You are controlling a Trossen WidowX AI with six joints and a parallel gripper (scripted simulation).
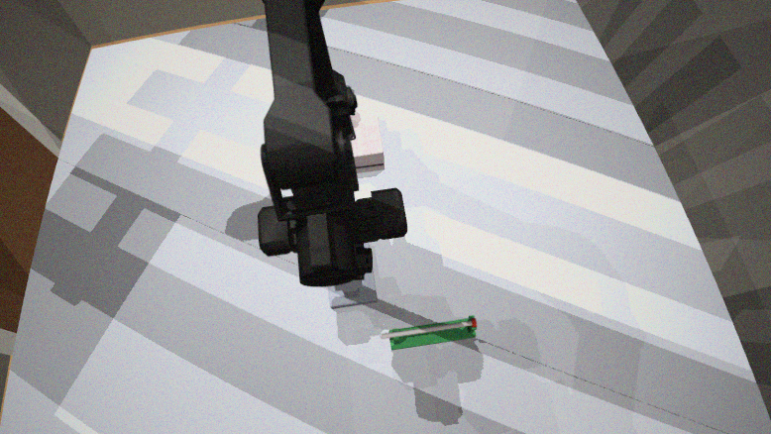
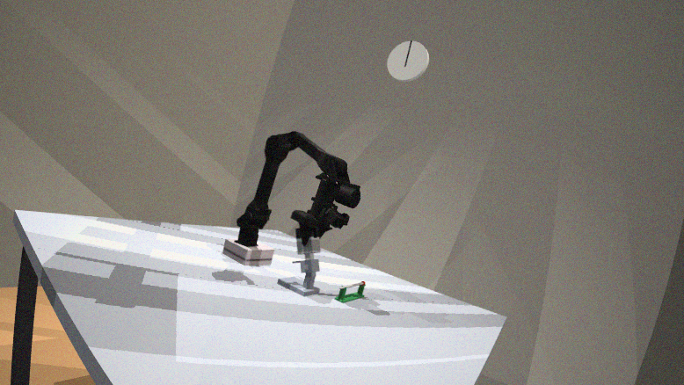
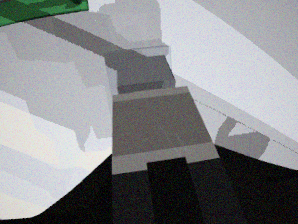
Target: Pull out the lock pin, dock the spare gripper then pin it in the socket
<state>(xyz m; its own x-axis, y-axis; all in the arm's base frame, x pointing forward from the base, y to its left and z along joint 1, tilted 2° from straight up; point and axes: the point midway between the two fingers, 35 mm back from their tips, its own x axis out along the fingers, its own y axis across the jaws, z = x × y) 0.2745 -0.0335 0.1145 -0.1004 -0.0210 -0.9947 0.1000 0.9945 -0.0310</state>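
Right now the green cradle is 14 cm ahead of my gripper tip, 12 cm below it and 11 cm to the left of it. The rest, counted from my gripper tip: grey mount: 9 cm below, 1 cm ahead; spare gripper: right at my gripper tip.
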